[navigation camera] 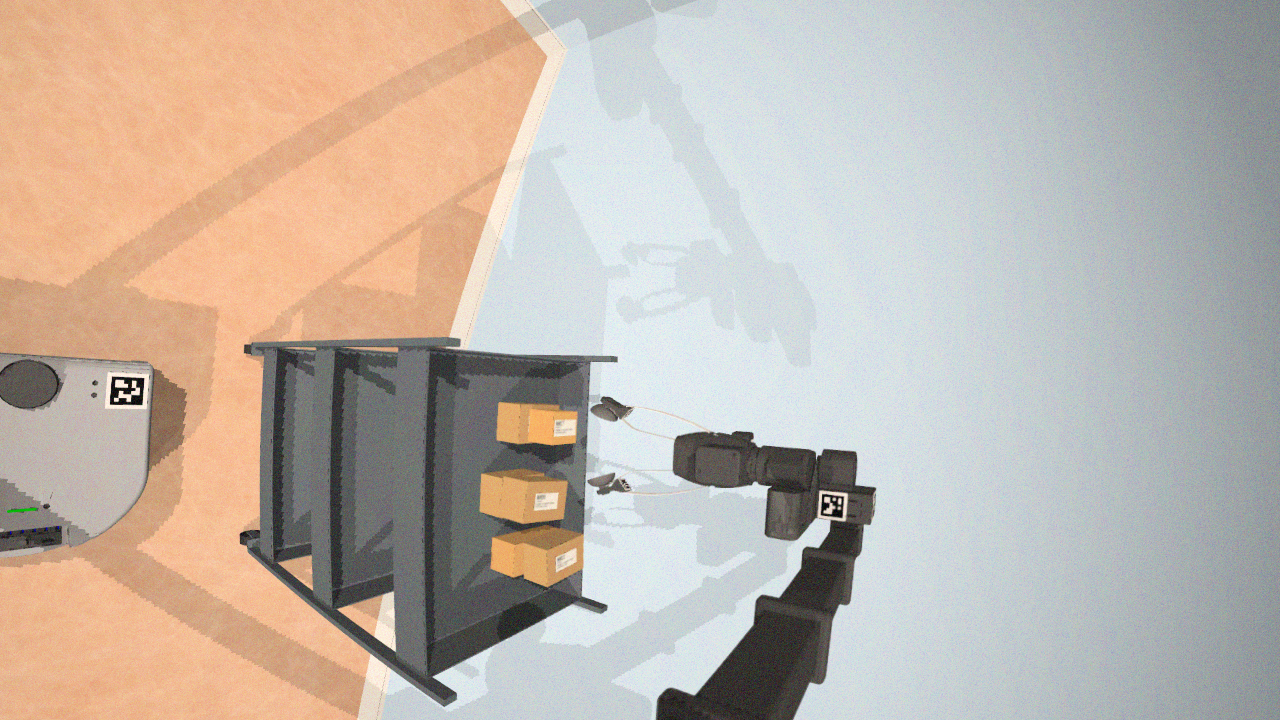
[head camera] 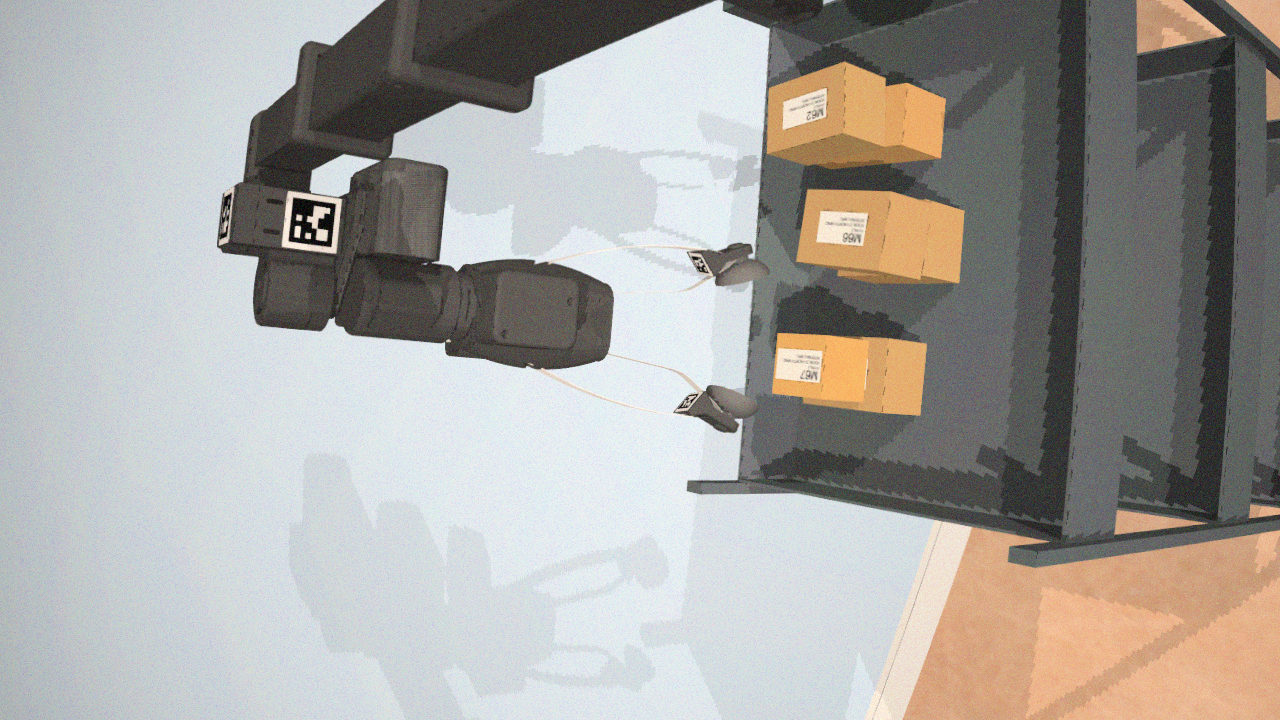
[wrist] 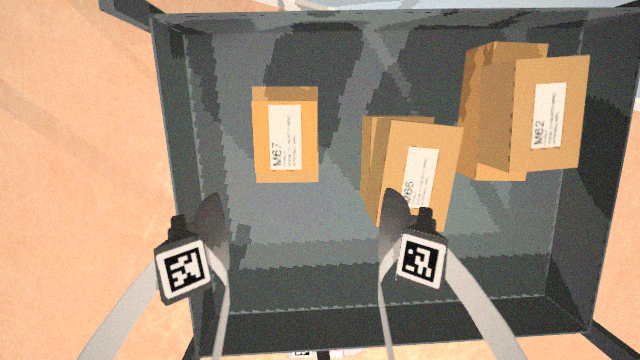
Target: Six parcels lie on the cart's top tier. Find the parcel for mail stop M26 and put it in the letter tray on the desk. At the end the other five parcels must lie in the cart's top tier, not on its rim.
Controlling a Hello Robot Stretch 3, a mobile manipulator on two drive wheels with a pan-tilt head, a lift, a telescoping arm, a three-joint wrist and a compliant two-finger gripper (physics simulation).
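Frame: origin at the robot's base, x right, y ahead, z up, level; centimetres.
Seen in the pictures: gripper, fingertip midpoint: [navigation camera: 591,444] [head camera: 757,340] [wrist: 304,216]; robot's base at its link origin: [navigation camera: 30,381].
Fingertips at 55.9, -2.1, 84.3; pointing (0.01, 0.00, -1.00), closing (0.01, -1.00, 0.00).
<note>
Offsets run from my fingertips to a thing's top centre, as dx, dy, dz. "*": to the spot under its first point.
On the cart's top tier @[* -19.1, -6.4, -11.7] [head camera: 1087,268] [navigation camera: 413,501] [wrist: 475,320], three upper parcels show labels: M62 @[+5.2, -19.8, -7.7] [head camera: 859,98] [navigation camera: 537,559] [wrist: 525,125], M66 @[+0.2, -9.5, -7.9] [head camera: 881,223] [navigation camera: 528,503] [wrist: 397,165], and M67 @[+3.7, +1.4, -7.9] [head camera: 841,367] [navigation camera: 546,425] [wrist: 285,95]. Parts of other parcels show beneath or beside them, one by M62 @[+5.1, -19.9, -12.7] [head camera: 921,120] [wrist: 492,173], one by M66 @[+0.5, -9.5, -12.9] [head camera: 944,243] and one by M67 @[+3.4, +1.6, -12.9] [head camera: 904,376]; their labels are hidden. No M26 label is readable. My gripper [head camera: 738,336] [navigation camera: 605,445] [wrist: 304,216] is open and empty, its fingertips by the rim in the head view. One finger covers part of M66 in the wrist view. The letter tray does not show.
The cart's lower tiers @[* -18.9, -10.3, -37.7] [head camera: 1235,268] [navigation camera: 324,483] show below the top one. My arm [head camera: 465,53] [navigation camera: 760,662] reaches along the cart's side. My base [navigation camera: 98,456] stands at the left in the navigation view. The desk does not show.
</note>
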